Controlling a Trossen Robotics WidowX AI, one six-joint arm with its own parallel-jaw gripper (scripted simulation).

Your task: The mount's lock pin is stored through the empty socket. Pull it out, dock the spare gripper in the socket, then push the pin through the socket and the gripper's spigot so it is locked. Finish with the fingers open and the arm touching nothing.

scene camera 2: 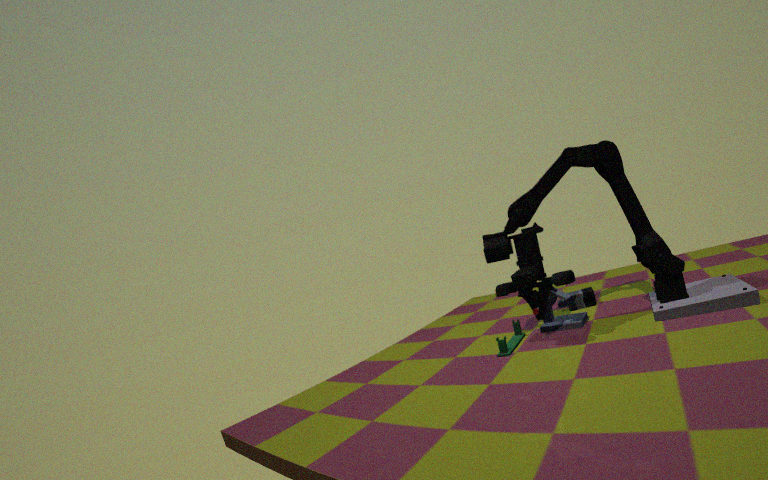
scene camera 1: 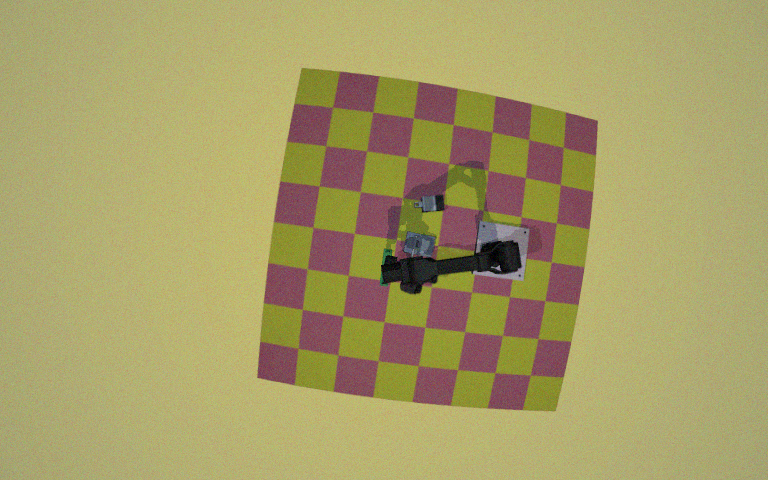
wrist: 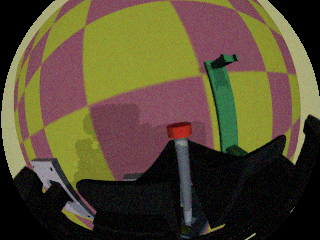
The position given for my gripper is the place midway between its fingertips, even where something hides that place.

Observation:
In view: my gripper [scene camera 2: 540, 319], a lock pin [wrist: 180, 131], a mount [scene camera 2: 577, 320] and a green cradle [wrist: 221, 87].
My gripper shows as well in the wrist view [wrist: 177, 144].

